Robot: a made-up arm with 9 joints. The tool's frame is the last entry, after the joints.
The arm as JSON. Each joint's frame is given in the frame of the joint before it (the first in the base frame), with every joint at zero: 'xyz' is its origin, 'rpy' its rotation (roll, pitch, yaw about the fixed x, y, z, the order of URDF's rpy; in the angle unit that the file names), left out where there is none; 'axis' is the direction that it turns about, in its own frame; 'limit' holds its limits. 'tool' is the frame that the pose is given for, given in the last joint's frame.
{
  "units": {
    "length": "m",
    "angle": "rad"
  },
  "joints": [
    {
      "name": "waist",
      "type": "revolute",
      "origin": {
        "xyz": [
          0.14,
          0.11,
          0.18
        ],
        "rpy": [
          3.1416,
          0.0,
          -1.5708
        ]
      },
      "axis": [
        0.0,
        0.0,
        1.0
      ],
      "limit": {
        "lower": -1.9,
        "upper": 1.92
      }
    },
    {
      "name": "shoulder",
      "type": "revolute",
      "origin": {
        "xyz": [
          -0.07,
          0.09,
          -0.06
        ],
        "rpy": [
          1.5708,
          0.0,
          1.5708
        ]
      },
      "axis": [
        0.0,
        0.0,
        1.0
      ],
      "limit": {
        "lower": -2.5,
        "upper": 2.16
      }
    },
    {
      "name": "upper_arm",
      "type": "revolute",
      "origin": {
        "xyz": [
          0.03,
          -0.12,
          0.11
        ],
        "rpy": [
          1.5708,
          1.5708,
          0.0
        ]
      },
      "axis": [
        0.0,
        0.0,
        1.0
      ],
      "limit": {
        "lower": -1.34,
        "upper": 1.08
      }
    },
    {
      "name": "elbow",
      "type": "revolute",
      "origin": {
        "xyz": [
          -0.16,
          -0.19,
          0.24
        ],
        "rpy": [
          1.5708,
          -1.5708,
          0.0
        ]
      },
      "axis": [
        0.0,
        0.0,
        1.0
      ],
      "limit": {
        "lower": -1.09,
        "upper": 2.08
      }
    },
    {
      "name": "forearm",
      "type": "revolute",
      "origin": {
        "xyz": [
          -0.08,
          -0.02,
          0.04
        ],
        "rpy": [
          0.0,
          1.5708,
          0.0
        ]
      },
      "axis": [
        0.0,
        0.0,
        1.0
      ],
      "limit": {
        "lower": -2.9,
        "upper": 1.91
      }
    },
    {
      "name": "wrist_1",
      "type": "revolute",
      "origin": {
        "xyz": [
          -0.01,
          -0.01,
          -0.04
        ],
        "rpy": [
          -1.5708,
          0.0,
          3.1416
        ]
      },
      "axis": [
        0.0,
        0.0,
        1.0
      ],
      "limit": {
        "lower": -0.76,
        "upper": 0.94
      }
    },
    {
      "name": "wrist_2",
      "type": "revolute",
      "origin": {
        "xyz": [
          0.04,
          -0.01,
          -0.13
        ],
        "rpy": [
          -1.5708,
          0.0,
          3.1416
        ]
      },
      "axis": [
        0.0,
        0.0,
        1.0
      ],
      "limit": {
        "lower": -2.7,
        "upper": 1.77
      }
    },
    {
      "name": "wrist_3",
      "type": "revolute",
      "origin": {
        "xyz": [
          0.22,
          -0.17,
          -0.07
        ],
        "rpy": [
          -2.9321,
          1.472,
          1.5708
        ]
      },
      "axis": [
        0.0,
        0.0,
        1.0
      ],
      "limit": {
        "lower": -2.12,
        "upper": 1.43
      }
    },
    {
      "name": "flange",
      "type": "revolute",
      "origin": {
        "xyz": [
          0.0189,
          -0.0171,
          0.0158
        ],
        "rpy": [
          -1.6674,
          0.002,
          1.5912
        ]
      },
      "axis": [
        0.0,
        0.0,
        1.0
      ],
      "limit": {
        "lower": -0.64,
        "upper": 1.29
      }
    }
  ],
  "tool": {
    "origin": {
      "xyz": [
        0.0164,
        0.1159,
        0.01
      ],
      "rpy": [
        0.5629,
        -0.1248,
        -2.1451
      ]
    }
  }
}
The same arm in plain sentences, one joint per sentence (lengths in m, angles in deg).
The arm has nine revolute joints in a row. What follows holds with every joint at zero, and every direction is one of the base frame's.
The first joint sits 0.14 m along +x and 0.11 m along +y and 0.18 m along +z from the base frame's origin and turns about -z, from -108.86 to 110.01 deg.
The second joint sits 0.09 m along -x and 0.07 m along +y and 0.06 m along +z from the first joint and turns about -y, from -143.24 to 123.76 deg.
The third joint sits 0.03 m along -x and 0.11 m along -y and 0.12 m along +z from the second joint and turns about +z, from -76.78 to 61.88 deg.
The fourth joint sits 0.19 m along +x and 0.16 m along -y and 0.24 m along +z from the third joint and turns about +x, from -62.45 to 119.18 deg.
The fifth joint sits 0.04 m along +x and 0.02 m along +y and 0.08 m along -z from the fourth joint and turns about +z, from -166.16 to 109.43 deg.
The sixth joint sits 0.01 m along +x and 0.01 m along +y and 0.04 m along -z from the fifth joint and turns about +y, from -43.54 to 53.86 deg.
The seventh joint sits 0.04 m along +x and 0.13 m along -y and 0.01 m along +z from the sixth joint and turns about +z, from -154.7 to 101.41 deg.
The eighth joint sits 0.22 m along -x and 0.17 m along +y and 0.07 m along -z from the seventh joint and turns about the direction (0.207991, 0.973359, -0.096496), from -121.47 to 81.93 deg.
The ninth joint sits 0.02 m along +x and 0.01 m along +y and 0.02 m along -z from the eighth joint and turns about +z, from -36.67 to 73.91 deg.
The tool frame, which is the frame that the pose is given for, sits 0.04 m along -x and 0.11 m along -y and 0.01 m along +z from the ninth joint; its axes are the base frame's turned by roll 32.25, pitch -7.15 and yaw 45.15 deg (as in URDF: about the fixed x, then y, then z).

